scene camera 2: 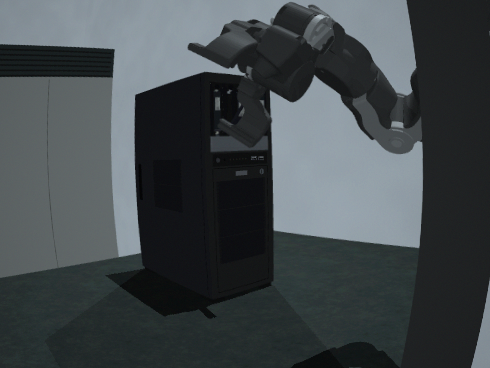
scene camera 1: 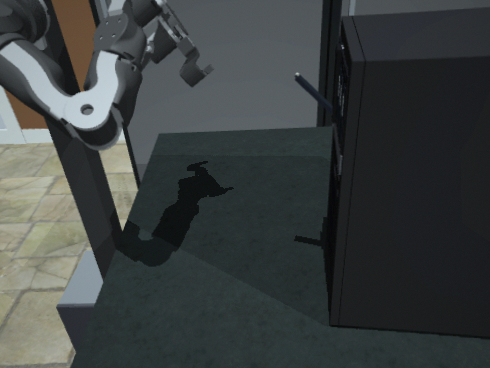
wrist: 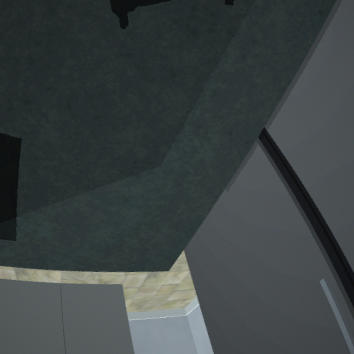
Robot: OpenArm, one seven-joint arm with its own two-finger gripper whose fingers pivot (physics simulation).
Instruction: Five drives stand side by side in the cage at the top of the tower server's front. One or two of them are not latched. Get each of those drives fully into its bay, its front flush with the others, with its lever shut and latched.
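Note:
The black tower server [scene camera 1: 420, 175] [scene camera 2: 170, 130] stands upright on the table. In scene camera 1 a dark lever [scene camera 1: 314, 92] with a pale tip sticks out and up from the upper front of the tower. In scene camera 2 a drive [scene camera 2: 217, 102] shows at the left of the top cage; a gripper finger hides much of the cage and the open lever there. Which bay the lever belongs to cannot be told. My gripper [scene camera 2: 207, 86] is open, its fingers spread wide and empty. In scene camera 1 it is in front of the tower, apart from the lever. The tower's front does not show in the wrist view.
The dark green table [scene camera 1: 240, 280] [scene camera 2: 345, 280] [wrist: 100, 100] carries shadows of the arm, lever and tower. A dark upright post [scene camera 1: 82, 185] [scene camera 2: 452, 190] stands by the arm. A grey cabinet [scene camera 2: 75, 165] is beyond the tower. A grey wall panel [wrist: 250, 240] borders the table.

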